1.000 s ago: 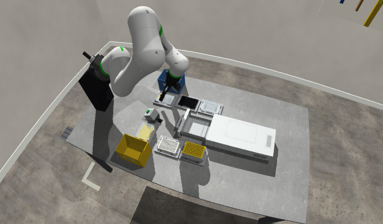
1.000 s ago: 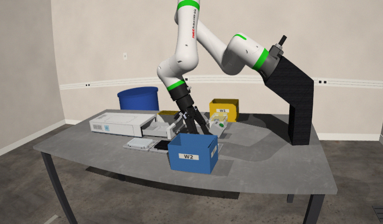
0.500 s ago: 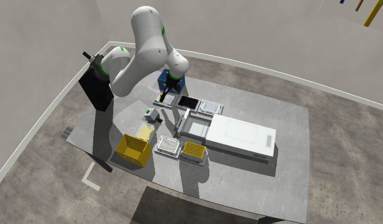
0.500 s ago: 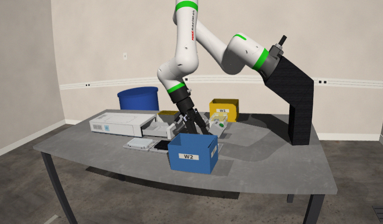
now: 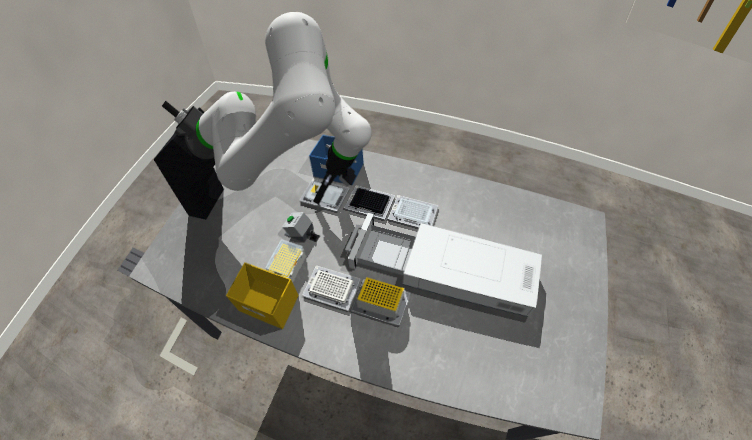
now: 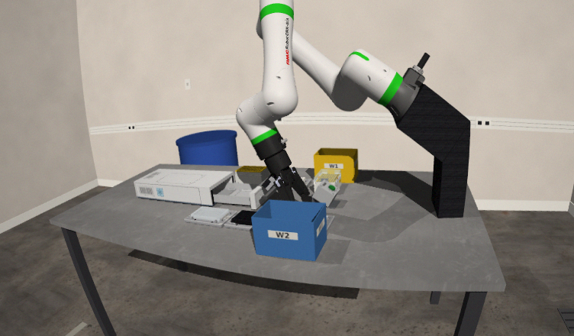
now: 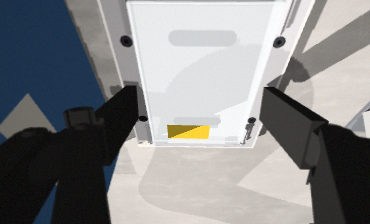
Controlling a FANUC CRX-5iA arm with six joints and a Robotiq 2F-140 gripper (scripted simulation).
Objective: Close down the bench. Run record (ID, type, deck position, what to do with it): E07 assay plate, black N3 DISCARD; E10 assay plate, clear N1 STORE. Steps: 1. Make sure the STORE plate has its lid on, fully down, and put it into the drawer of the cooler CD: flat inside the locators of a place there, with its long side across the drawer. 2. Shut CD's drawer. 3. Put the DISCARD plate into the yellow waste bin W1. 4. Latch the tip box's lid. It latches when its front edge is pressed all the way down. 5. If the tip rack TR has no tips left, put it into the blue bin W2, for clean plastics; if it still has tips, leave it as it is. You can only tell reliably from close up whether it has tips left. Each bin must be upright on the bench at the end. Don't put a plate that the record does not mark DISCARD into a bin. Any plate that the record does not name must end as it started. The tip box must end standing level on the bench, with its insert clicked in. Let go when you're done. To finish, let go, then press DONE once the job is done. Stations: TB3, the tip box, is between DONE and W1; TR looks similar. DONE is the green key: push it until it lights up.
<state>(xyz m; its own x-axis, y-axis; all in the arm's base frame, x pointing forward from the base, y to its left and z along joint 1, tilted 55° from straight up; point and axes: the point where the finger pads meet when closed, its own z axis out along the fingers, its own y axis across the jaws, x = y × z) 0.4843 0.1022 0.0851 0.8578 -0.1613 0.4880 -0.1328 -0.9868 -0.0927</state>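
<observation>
Now: hand 2 cm above the clear lid. Also, from my hand: green DONE key: 17 cm to the right, 8 cm behind, 3 cm above; then black assay plate: 18 cm ahead, 2 cm to the right, 2 cm below; then blue bin W2: 15 cm to the left, 3 cm ahead.
</observation>
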